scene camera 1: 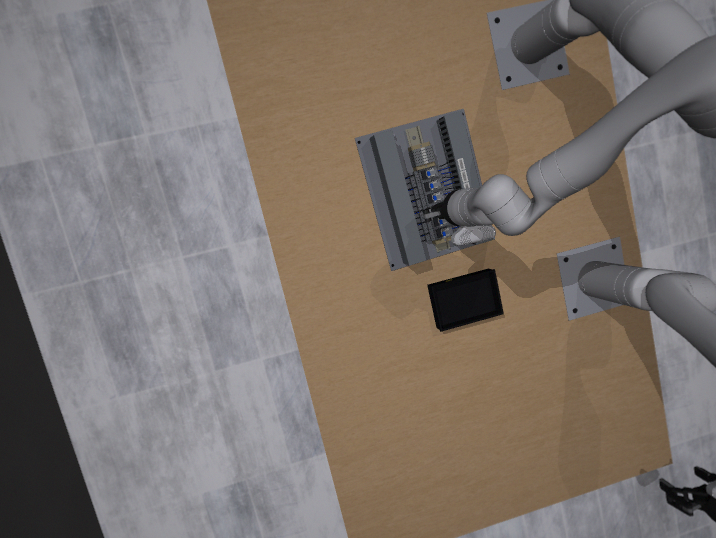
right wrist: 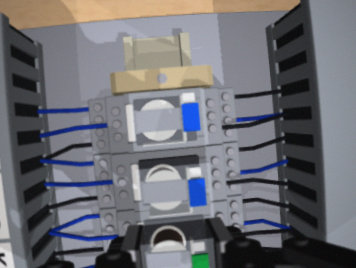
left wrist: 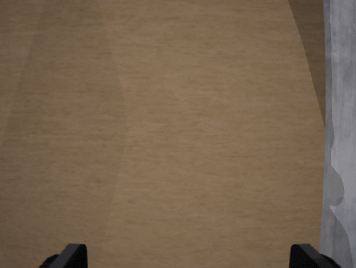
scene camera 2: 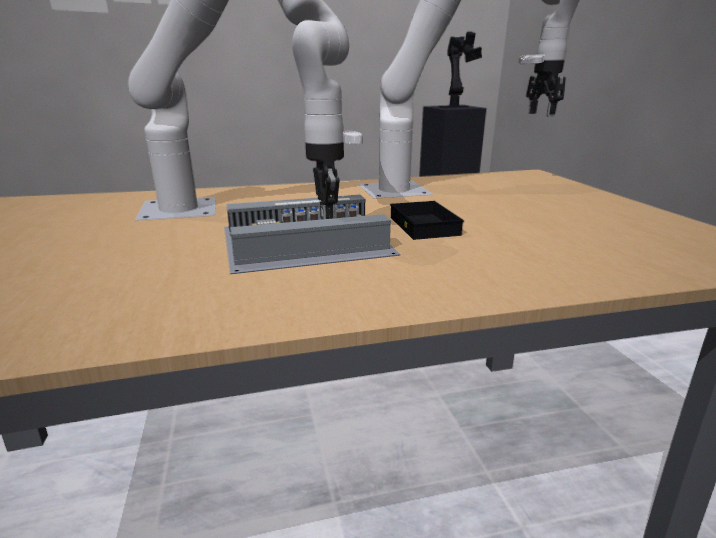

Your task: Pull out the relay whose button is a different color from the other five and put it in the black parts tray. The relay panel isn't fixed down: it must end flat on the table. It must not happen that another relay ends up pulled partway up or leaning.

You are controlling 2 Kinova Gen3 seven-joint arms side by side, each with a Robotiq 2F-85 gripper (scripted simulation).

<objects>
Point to a relay panel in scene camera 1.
At 387,157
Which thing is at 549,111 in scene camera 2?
My left gripper.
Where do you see a relay panel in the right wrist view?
59,68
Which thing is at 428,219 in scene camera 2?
A black parts tray.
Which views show the black parts tray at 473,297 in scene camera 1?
Scene camera 1 and scene camera 2 only.
</objects>
